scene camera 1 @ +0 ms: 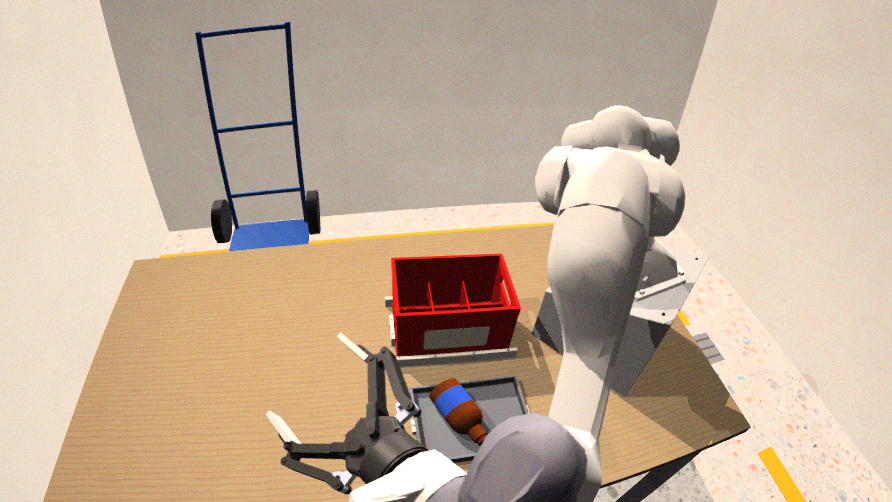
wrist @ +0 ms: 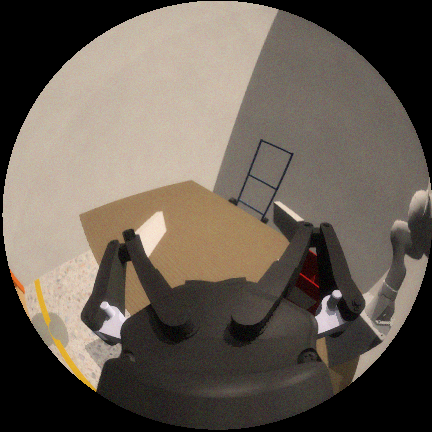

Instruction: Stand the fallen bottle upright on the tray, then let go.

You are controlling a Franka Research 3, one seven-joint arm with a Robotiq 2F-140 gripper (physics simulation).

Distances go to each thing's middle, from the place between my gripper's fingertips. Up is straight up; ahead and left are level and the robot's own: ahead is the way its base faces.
Now: hand 37 cm above the pale rail [scene camera 1: 448, 358], 30 cm to the left of it and 25 cm past it.
